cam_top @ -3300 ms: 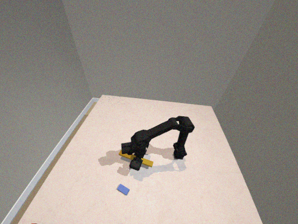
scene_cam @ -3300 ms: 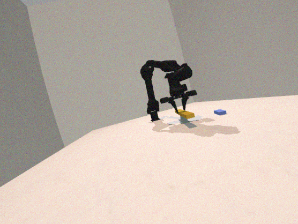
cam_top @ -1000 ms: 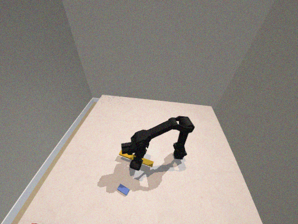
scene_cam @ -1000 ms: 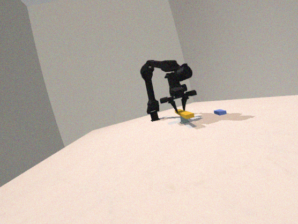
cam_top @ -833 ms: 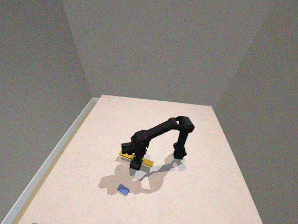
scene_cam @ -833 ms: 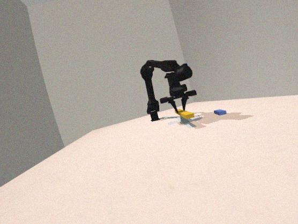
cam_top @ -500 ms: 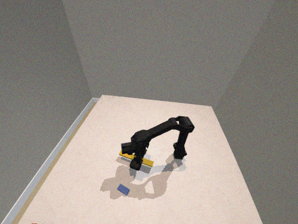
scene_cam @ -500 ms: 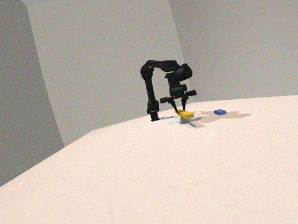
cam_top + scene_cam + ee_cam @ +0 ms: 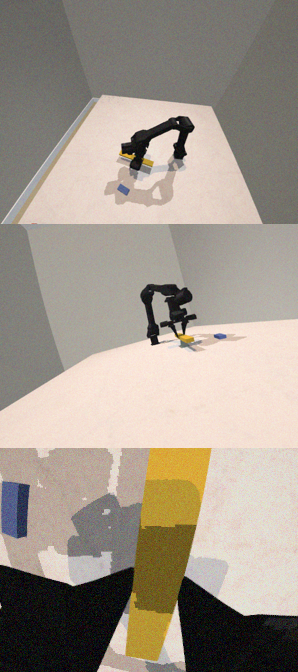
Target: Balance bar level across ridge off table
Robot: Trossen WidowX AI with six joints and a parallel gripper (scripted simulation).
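The yellow bar lies 3 cm ahead of my gripper tip and 1 cm to the right of it. Round my gripper tip: blue block: 18 cm to the left, 7 cm ahead, 4 cm below.
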